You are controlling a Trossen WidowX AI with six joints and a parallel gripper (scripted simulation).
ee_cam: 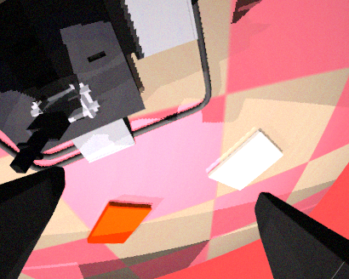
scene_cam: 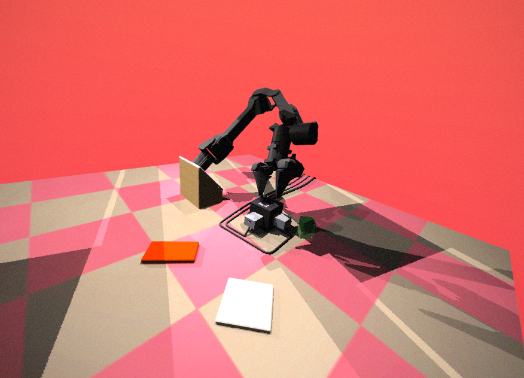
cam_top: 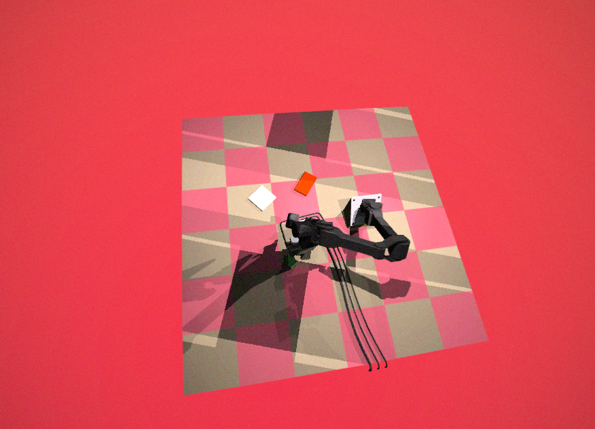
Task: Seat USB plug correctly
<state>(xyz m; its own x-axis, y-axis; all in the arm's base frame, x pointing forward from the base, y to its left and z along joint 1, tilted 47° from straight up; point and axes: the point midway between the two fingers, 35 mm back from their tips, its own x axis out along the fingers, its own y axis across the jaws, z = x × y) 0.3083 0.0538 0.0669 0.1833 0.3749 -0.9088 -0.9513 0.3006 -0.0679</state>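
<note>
My gripper tip is 5 cm past the dark USB plug, 2 cm to the right of it and 3 cm above it. Also, from my gripper tip: metal-framed socket: 4 cm behind, 2 cm to the left, 5 cm below; then green block: 5 cm ahead, 14 cm to the left, 11 cm below; then white plate: 16 cm ahead, 18 cm to the right, 12 cm below.
</note>
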